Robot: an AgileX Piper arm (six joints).
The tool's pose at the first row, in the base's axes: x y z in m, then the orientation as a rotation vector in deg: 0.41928 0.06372 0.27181 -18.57 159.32 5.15
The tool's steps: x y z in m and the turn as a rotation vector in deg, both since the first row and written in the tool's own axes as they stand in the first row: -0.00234 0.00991 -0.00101 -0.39 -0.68 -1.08; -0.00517 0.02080 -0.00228 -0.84 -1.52 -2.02; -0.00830 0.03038 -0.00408 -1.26 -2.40 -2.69; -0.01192 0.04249 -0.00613 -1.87 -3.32 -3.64; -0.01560 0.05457 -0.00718 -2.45 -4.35 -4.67; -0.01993 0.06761 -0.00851 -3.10 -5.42 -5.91; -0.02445 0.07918 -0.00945 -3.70 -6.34 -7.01; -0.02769 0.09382 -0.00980 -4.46 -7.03 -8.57; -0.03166 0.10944 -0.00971 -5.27 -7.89 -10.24; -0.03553 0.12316 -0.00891 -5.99 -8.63 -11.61; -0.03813 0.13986 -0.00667 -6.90 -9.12 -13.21; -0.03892 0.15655 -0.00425 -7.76 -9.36 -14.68; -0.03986 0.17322 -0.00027 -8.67 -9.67 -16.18; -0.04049 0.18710 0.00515 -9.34 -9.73 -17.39; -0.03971 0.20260 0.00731 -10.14 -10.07 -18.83
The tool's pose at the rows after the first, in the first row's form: 0.41878 0.07375 0.27378 -20.07 158.46 5.52; 0.41841 0.08481 0.27619 -21.36 157.45 6.03; 0.41846 0.09460 0.27917 -22.25 156.45 6.57; 0.41828 0.10694 0.28260 -23.56 155.35 7.30; 0.41849 0.11935 0.28512 -24.93 154.11 7.97; 0.41897 0.13281 0.28814 -26.59 152.77 8.69; 0.42010 0.14493 0.29082 -28.04 151.59 9.34; 0.41954 0.15981 0.29259 -30.18 150.50 10.07; 0.41955 0.17584 0.29421 -32.42 149.18 10.86; 0.42015 0.19008 0.29509 -34.25 148.04 11.57; 0.41935 0.20709 0.29425 -36.46 147.04 12.46; 0.41696 0.22373 0.29263 -38.53 146.30 13.28; 0.41521 0.24053 0.28960 -40.62 145.44 14.16; 0.41430 0.25470 0.28503 -42.33 144.92 14.76; 0.41066 0.26982 0.28310 -44.29 144.02 15.51
